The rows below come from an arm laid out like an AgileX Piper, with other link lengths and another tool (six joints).
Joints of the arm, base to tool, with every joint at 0 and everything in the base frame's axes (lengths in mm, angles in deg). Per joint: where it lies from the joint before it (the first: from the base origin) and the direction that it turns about. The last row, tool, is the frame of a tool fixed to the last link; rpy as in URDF.
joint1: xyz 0 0 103.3 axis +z
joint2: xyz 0 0 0 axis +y
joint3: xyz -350.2 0 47.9 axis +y
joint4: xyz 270.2 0 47.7 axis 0.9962 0 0.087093
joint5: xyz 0 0 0 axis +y
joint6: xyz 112.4 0 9.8 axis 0.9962 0 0.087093
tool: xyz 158.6 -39 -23.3 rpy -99.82 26.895 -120.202
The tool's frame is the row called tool.
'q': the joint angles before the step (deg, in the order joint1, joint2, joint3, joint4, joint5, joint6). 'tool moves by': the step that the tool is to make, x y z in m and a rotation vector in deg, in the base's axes. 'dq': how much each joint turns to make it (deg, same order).
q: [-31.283, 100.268, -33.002, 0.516, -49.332, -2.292]
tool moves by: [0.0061, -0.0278, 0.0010, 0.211, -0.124, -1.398]
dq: [-3.043, 2.186, -4.299, -2.242, 2.113, 1.379]
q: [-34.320, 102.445, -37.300, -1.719, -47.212, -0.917]
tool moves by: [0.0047, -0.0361, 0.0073, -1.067, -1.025, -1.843]
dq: [-3.496, 2.581, -4.883, -2.179, 0.813, 0.919]
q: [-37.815, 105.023, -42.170, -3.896, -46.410, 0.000]
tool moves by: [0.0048, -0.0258, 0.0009, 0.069, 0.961, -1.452]
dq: [-1.780, 1.891, -4.869, -0.579, 3.781, 0.003]
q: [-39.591, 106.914, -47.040, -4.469, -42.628, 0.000]
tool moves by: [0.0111, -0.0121, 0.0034, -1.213, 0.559, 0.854]
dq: [-0.681, 1.611, -3.380, -1.995, 1.425, -0.006]
